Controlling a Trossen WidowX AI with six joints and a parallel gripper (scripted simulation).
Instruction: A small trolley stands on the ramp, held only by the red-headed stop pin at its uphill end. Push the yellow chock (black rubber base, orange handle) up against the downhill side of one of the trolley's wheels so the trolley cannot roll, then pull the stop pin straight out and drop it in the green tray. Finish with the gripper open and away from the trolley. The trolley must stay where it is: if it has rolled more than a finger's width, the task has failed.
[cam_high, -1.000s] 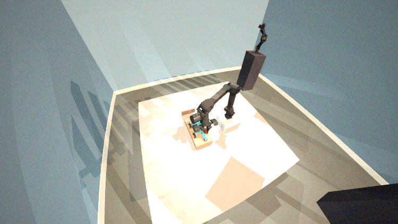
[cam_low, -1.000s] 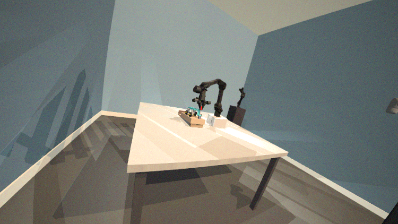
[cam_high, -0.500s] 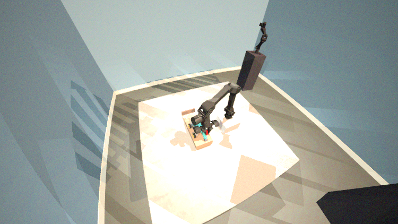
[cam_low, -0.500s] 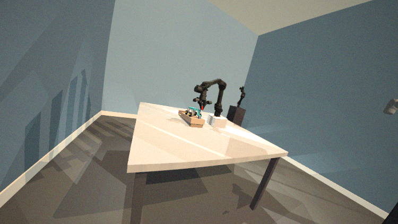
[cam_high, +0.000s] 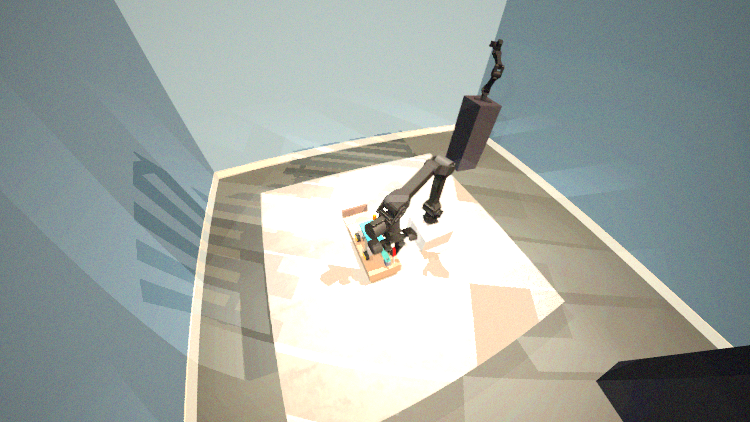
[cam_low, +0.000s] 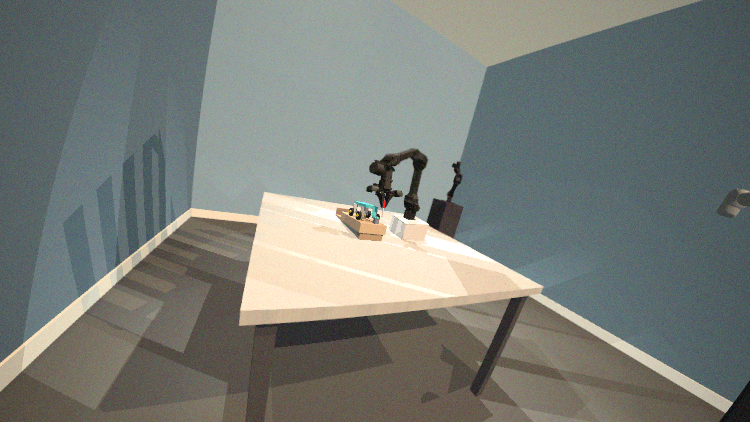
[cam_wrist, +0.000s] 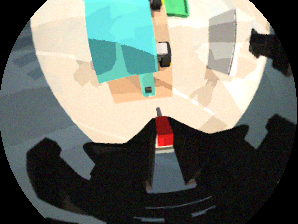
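My gripper tip is now 6 cm past the green tray, 26 cm to the left of it and 18 cm above it. Round my gripper tip: cyan trolley 5 cm ahead, 13 cm to the right, 7 cm below; then yellow chock 24 cm to the right, 9 cm below; then red-headed stop pin right at my gripper tip.
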